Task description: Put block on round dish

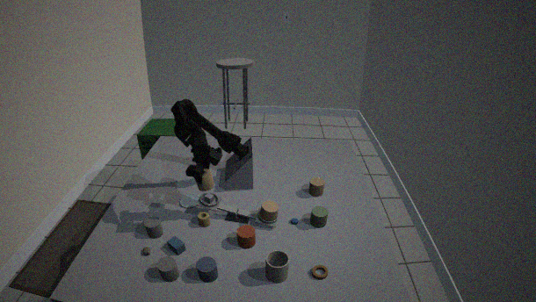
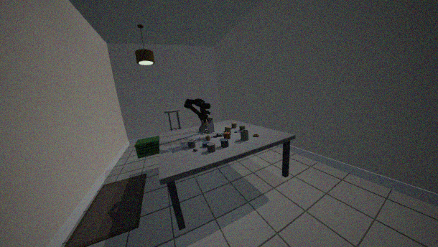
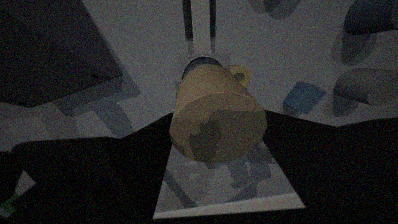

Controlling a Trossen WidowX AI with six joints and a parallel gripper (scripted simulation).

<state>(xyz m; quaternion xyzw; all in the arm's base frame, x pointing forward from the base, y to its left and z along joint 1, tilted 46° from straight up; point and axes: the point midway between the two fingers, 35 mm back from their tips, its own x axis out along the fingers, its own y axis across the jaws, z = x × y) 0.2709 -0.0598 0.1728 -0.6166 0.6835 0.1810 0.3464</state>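
The small grey block lies 100 mm below my gripper tip and 10 mm to the left of it. The rest, counted from my gripper tip: tan cup 20 mm to the right; then pale round dish 180 mm below, 100 mm to the right, 80 mm behind; then yellow spool 160 mm below, 70 mm ahead, 10 mm to the right.
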